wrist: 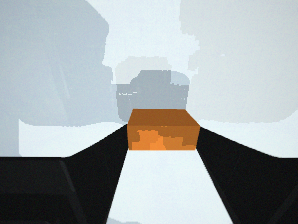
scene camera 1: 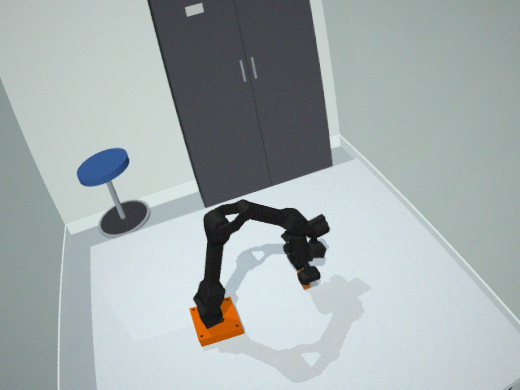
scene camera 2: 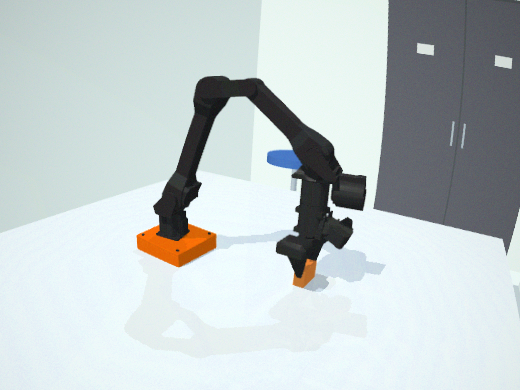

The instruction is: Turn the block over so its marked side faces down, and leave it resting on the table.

Labels:
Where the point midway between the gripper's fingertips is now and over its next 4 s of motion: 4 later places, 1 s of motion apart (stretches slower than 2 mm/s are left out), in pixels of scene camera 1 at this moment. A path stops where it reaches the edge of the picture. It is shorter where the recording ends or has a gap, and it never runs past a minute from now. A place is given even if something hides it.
The gripper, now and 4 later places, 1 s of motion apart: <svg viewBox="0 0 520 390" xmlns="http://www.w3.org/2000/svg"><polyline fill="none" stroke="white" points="303,278 306,273 311,272 314,273 310,274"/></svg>

